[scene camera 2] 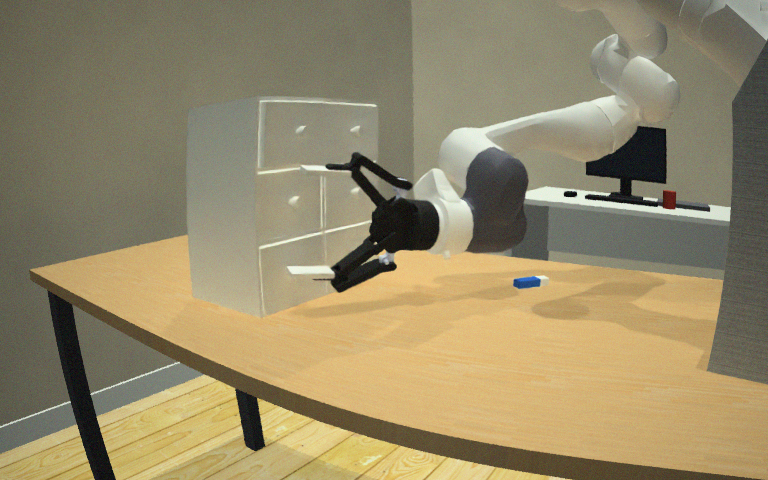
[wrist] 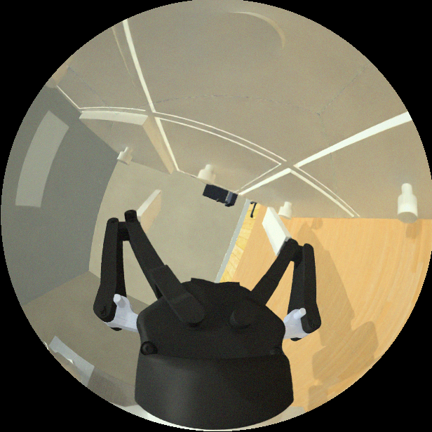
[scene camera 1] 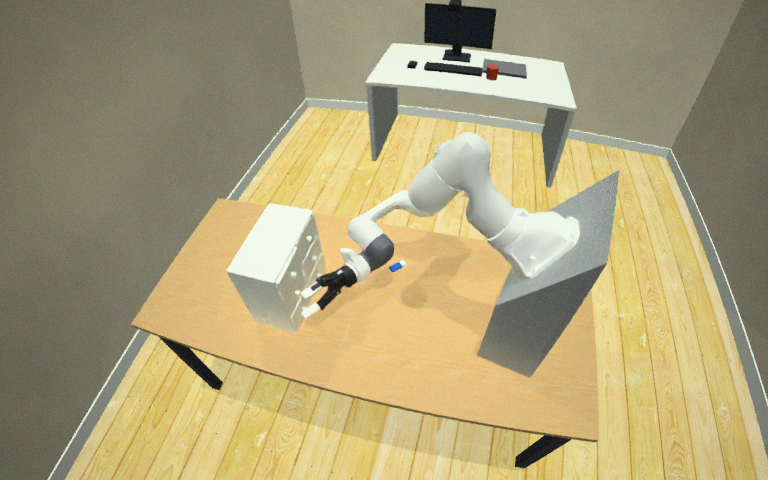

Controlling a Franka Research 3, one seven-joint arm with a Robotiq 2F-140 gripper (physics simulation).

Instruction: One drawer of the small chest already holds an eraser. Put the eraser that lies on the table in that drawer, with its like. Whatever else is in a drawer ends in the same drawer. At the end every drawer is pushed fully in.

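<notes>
The blue and white eraser (scene camera 1: 397, 266) (scene camera 2: 530, 281) lies on the table (scene camera 1: 396, 350) (scene camera 2: 430, 384), to the right of the small white chest (scene camera 1: 271, 240) (scene camera 2: 223, 203). The chest has several drawers with round knobs. In the wrist view, one upper drawer (wrist: 122, 137) seems to stand slightly out; the other fronts look nearly flush. Drawer contents are hidden, so the other eraser does not show. My gripper (scene camera 1: 306, 302) (scene camera 2: 305, 219) (wrist: 213, 207) is wide open and empty at the chest's front, one finger above the other. I cannot tell whether a fingertip touches the chest.
The grey slanted base block (scene camera 1: 543, 305) (scene camera 2: 747, 254) carries the arm at the right of the table. A white desk (scene camera 1: 464, 87) (scene camera 2: 634, 210) with a monitor (scene camera 1: 459, 25) (scene camera 2: 626, 155) and a red cup (scene camera 1: 492, 72) (scene camera 2: 669, 199) stands behind, away from the table.
</notes>
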